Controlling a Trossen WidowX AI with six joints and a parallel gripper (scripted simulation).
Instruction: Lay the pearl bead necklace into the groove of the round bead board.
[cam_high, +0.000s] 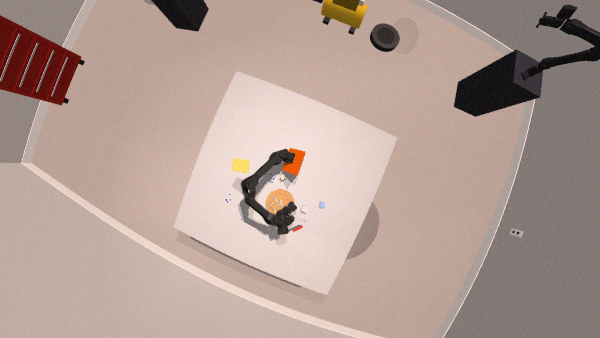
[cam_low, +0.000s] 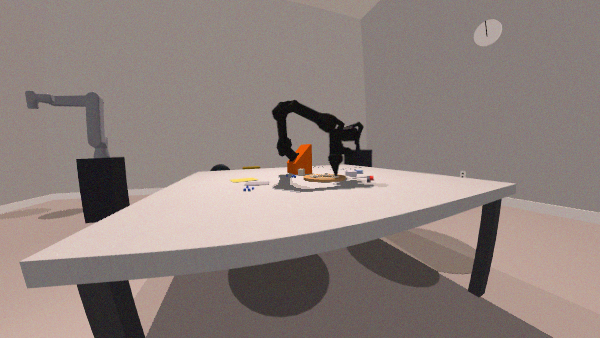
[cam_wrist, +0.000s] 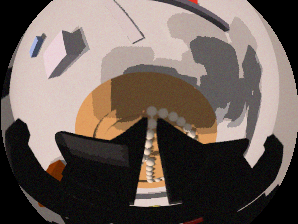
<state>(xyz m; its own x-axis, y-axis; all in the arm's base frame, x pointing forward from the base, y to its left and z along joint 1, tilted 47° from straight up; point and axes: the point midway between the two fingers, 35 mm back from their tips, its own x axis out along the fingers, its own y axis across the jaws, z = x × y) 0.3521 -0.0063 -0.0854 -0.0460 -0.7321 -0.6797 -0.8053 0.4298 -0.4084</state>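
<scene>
Now: the round tan bead board 4 cm to the right of my gripper tip, 3 cm behind it and 1 cm below it. The rest, counted from my gripper tip: tool 11 cm to the left, 11 cm ahead, 1 cm below; then white square 13 cm to the left, 5 cm behind; then pale blue cube 24 cm to the left, 11 cm behind, 1 cm below.
</scene>
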